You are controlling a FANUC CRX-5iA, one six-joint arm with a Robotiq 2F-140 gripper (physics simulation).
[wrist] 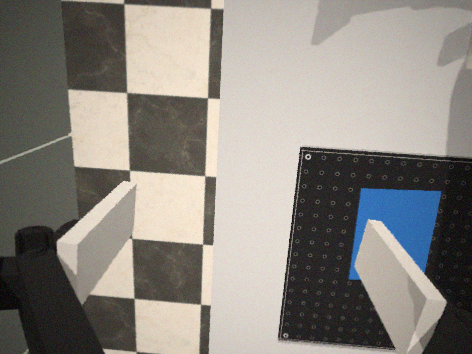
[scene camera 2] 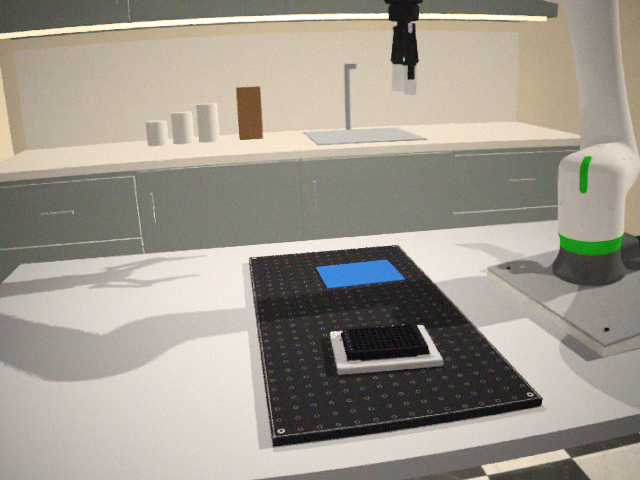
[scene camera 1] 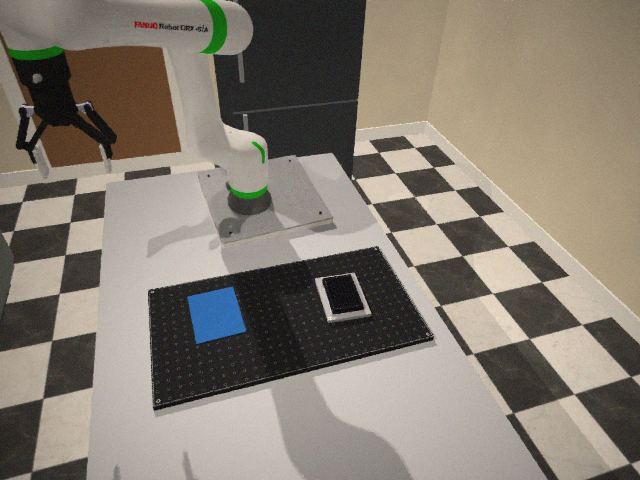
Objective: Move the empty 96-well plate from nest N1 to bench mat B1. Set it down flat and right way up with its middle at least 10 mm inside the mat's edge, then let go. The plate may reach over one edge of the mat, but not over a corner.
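Frame: origin at the arm's base, x ahead, y left, z up, level; centimetres.
Seen in the pictures: gripper, fingertip midpoint: (wrist: pixel 248 225) (scene camera 2: pixel 403 92) (scene camera 1: pixel 78 173); arm's base, origin of the base link: (scene camera 2: pixel 588 270) (scene camera 1: pixel 249 200).
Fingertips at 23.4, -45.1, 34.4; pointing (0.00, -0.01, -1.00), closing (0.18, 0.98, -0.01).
Note:
Offsets run from my fingertips to a thing's top centre, as dx, dy, dz. Level surfaces: height alone.
The black 96-well plate @(+27.2, +56.9, -34.6) (scene camera 1: pixel 343 293) (scene camera 2: pixel 385 341) sits flat in the white nest N1 @(+27.2, +56.9, -35.7) (scene camera 1: pixel 349 318) (scene camera 2: pixel 390 368), on the black board. The blue bench mat B1 @(dz -37.0) (scene camera 1: pixel 217 315) (scene camera 2: pixel 360 273) (wrist: pixel 400 210) lies flat on the same board, with nothing on it. My gripper (scene camera 1: pixel 75 165) (scene camera 2: pixel 404 86) (wrist: pixel 248 225) is wide open and empty, high up and well away from the plate, past the mat's side of the board. In the wrist view one finger overlaps the mat in the picture. The plate and nest do not show in the wrist view.
The black perforated board @(dz -37.2) (scene camera 1: pixel 273 330) (scene camera 2: pixel 294 382) (wrist: pixel 320 310) lies on the light table @(dz -38.5) (scene camera 1: pixel 134 232) (scene camera 2: pixel 129 413) (wrist: pixel 260 125). The arm's base stands on a grey plate (scene camera 1: pixel 294 180) (scene camera 2: pixel 584 315) behind the board. A counter (scene camera 2: pixel 93 157) with a sink runs behind the table.

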